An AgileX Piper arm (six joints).
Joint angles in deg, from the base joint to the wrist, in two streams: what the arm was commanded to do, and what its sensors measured. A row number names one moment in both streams.
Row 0, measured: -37.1, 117.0, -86.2, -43.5, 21.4, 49.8
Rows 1 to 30, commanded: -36.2, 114.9, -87.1, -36.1, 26.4, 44.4; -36.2, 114.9, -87.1, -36.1, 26.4, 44.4; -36.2, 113.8, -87.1, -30.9, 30.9, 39.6; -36.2, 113.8, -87.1, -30.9, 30.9, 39.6; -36.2, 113.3, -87.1, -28.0, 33.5, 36.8; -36.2, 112.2, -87.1, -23.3, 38.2, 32.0; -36.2, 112.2, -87.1, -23.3, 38.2, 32.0; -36.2, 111.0, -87.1, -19.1, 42.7, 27.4; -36.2, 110.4, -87.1, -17.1, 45.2, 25.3; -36.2, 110.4, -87.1, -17.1, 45.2, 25.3; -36.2, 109.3, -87.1, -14.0, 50.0, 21.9; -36.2, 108.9, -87.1, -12.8, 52.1, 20.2; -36.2, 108.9, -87.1, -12.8, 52.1, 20.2; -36.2, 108.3, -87.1, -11.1, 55.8, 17.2; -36.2, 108.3, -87.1, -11.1, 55.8, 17.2; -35.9, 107.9, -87.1, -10.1, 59.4, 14.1; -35.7, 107.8, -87.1, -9.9, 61.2, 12.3; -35.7, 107.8, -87.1, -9.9, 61.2, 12.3; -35.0, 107.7, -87.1, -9.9, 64.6, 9.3; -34.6, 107.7, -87.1, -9.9, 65.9, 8.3; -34.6, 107.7, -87.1, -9.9, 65.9, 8.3; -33.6, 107.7, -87.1, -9.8, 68.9, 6.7; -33.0, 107.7, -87.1, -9.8, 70.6, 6.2; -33.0, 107.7, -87.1, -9.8, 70.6, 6.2; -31.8, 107.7, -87.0, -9.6, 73.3, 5.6; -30.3, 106.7, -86.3, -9.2, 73.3, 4.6; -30.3, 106.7, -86.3, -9.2, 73.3, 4.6; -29.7, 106.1, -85.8, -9.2, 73.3, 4.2; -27.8, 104.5, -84.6, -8.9, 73.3, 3.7; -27.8, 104.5, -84.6, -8.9, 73.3, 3.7
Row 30, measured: -29.9, 106.7, -86.2, -9.4, 69.5, 5.0
